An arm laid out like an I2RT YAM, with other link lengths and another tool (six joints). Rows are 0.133 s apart.
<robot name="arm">
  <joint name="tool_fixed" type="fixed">
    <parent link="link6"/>
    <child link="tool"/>
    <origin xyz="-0.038 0.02 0.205" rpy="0 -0.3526 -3.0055"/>
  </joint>
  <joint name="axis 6" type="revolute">
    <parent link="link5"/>
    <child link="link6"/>
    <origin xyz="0.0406 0 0.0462" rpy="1.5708 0 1.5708"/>
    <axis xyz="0 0 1"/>
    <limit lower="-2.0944" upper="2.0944"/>
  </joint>
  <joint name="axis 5" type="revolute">
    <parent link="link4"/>
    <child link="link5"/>
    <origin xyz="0.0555 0.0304 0.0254" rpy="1.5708 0 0"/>
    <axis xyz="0 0 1"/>
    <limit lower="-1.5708" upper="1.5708"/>
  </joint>
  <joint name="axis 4" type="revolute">
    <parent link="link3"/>
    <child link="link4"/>
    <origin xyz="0.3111 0.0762 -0.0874" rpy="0 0 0"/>
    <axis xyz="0 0 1"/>
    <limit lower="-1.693" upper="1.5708"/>
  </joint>
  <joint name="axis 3" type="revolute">
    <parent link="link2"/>
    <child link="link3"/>
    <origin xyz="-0.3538 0 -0.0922" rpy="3.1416 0 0"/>
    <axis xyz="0 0 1"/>
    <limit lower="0" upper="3.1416"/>
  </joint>
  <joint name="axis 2" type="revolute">
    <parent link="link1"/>
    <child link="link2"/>
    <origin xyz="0.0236 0.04 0.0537" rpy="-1.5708 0 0"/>
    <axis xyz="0 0 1"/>
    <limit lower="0" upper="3.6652"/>
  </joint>
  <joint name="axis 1" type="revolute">
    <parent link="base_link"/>
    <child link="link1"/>
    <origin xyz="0 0 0.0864" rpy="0 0 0"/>
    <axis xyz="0 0 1"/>
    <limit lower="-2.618" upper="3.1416"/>
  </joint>
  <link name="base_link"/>
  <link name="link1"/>
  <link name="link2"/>
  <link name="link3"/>
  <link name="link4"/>
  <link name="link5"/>
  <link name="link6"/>
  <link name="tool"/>
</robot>
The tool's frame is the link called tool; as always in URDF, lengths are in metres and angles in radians.
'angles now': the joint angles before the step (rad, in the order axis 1, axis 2, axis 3, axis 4, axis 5, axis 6). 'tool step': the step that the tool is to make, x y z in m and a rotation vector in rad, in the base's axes. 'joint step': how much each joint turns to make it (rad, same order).
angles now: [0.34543, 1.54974, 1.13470, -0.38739, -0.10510, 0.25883]
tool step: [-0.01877, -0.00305, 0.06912, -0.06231, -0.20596, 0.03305]
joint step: [0.06178, -0.16326, -0.01412, 0.01565, 0.10948, -0.08164]
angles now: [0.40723, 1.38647, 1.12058, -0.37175, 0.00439, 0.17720]
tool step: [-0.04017, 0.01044, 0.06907, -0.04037, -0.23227, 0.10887]
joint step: [0.08316, -0.17777, -0.04081, 0.05875, 0.04806, -0.13085]
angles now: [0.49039, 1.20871, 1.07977, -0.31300, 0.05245, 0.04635]
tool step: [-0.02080, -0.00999, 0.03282, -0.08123, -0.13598, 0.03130]
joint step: [0.04234, -0.09309, -0.00840, 0.00458, 0.06332, -0.12284]
